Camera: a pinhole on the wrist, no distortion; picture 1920 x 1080 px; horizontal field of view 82.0 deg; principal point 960.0 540.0 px. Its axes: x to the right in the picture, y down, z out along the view. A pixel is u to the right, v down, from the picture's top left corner.
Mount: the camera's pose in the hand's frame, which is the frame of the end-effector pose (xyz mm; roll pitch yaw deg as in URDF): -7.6 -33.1 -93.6 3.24 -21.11 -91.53
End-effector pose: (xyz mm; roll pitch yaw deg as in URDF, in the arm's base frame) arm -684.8 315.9 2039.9 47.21 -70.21 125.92
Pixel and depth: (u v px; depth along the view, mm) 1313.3 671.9 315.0
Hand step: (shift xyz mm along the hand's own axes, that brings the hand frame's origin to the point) 12.7 -13.6 238.1
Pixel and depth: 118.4 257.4 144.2
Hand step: -48.5 121.7 -0.8
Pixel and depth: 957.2 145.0 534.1
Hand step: -223.4 162.2 393.3
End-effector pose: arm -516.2 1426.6 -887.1 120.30 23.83 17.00
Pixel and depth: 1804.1 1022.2 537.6
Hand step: 191.4 -223.7 567.5
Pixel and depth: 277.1 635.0 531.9
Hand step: 21.3 465.3 285.8
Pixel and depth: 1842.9 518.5 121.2
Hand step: -18.1 -79.7 54.1
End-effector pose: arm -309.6 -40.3 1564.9 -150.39 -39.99 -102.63
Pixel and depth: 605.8 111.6 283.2
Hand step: -128.3 154.5 131.7
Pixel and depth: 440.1 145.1 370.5
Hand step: -152.9 264.1 181.7
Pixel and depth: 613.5 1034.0 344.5
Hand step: 132.8 191.1 196.5
